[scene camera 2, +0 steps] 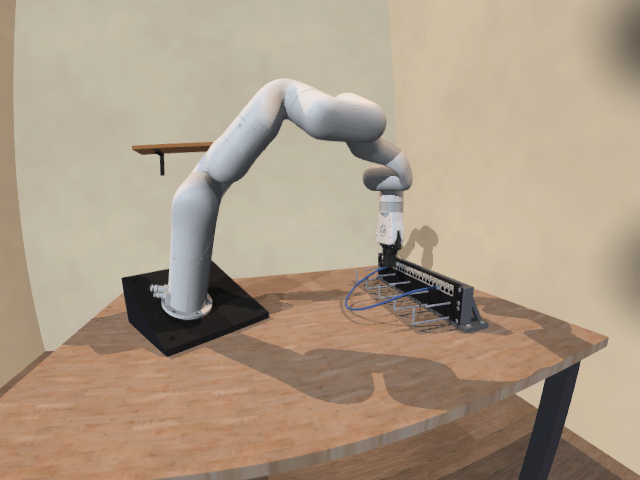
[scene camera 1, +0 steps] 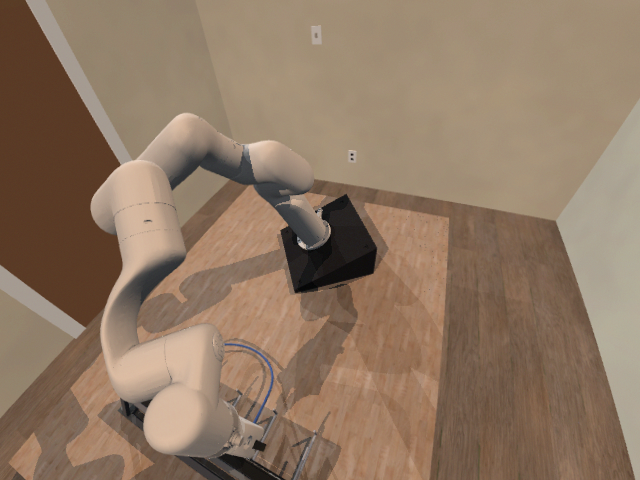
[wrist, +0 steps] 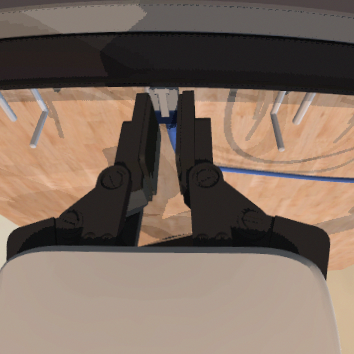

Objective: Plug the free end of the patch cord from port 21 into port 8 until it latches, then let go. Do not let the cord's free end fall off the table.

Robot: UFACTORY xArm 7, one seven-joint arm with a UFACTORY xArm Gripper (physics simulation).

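Pixels of known places: gripper, between the fingertips: [scene camera 2: 389,266] [wrist: 168,113]; arm's base, origin of its link: [scene camera 2: 187,303] [scene camera 1: 314,235].
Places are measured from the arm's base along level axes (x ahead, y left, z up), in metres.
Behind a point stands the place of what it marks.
Observation:
The blue patch cord [scene camera 1: 270,373] @(x 0.460, y 0.014, z -0.032 m) [scene camera 2: 347,302] @(x 0.422, y -0.029, z -0.047 m) [wrist: 290,175] @(x 0.411, y -0.079, z -0.045 m) bows out in a loop in front of the black patch panel [scene camera 2: 463,305] @(x 0.584, y -0.303, z -0.001 m) [wrist: 250,65] @(x 0.639, y -0.007, z 0.038 m). One end meets the port row toward the panel's near end in scene camera 2. The cord's clear plug [wrist: 163,102] @(x 0.623, y 0.028, z 0.034 m), with a blue rear part, is between my fingers at the panel's front face, near its far end in that view. My gripper [scene camera 1: 258,445] [scene camera 2: 389,261] @(x 0.606, y 0.029, z 0.025 m) [wrist: 168,113] @(x 0.606, y 0.029, z 0.025 m) is shut on this plug and points down. The panel's top edge hides the plug's nose and the port, so I cannot tell the port number or whether it is latched.
Grey wire guides [scene camera 2: 413,316] @(x 0.486, y -0.242, z -0.026 m) [wrist: 278,132] @(x 0.524, y -0.044, z -0.022 m) stick out from the panel's front, on both sides of the fingers in the wrist view. A grey bracket [scene camera 2: 467,308] @(x 0.596, y -0.305, z -0.010 m) supports the panel's near end. The arm's black base block [scene camera 1: 354,232] @(x 0.009, y 0.140, z 0.048 m) [scene camera 2: 227,302] @(x 0.102, y 0.016, z -0.015 m) stands on the wooden table [scene camera 2: 155,408] @(x -0.047, y -0.318, z -0.061 m).

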